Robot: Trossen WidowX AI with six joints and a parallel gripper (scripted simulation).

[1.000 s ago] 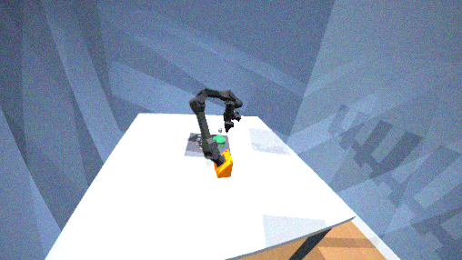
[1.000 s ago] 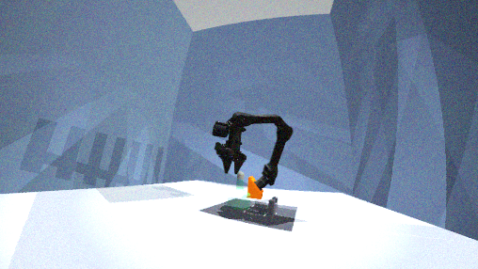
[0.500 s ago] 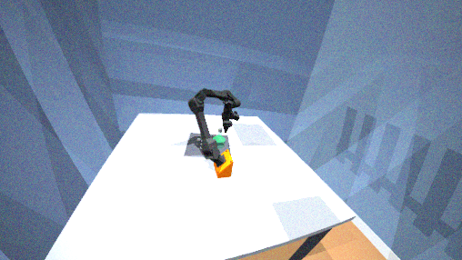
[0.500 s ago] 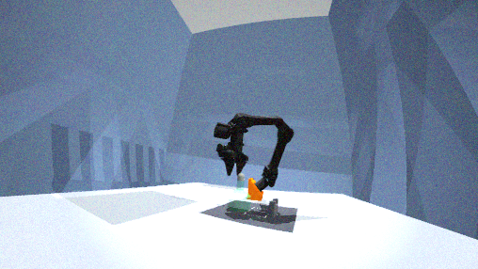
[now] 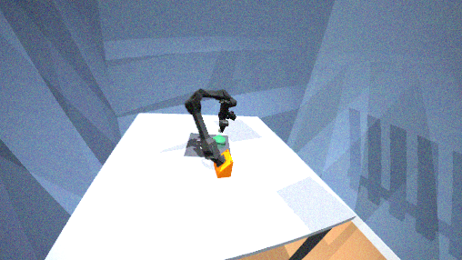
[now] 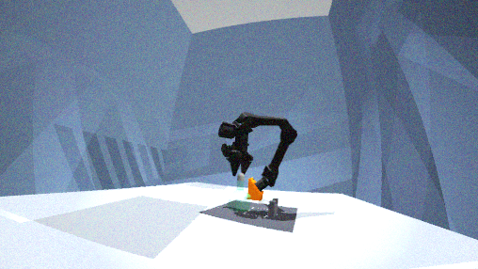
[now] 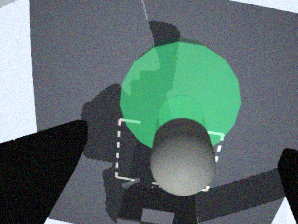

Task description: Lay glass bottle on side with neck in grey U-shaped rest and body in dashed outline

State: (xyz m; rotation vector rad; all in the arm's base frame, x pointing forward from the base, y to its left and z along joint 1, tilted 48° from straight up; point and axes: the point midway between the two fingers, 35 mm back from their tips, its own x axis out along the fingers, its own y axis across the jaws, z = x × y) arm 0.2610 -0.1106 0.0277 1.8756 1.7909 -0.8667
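Now: the glass bottle 1 cm to the left of my gripper tip and 5 cm below it. From my gripper tip the other things lie so: dark grey mat 1 cm ahead, 8 cm to the left, 14 cm below.
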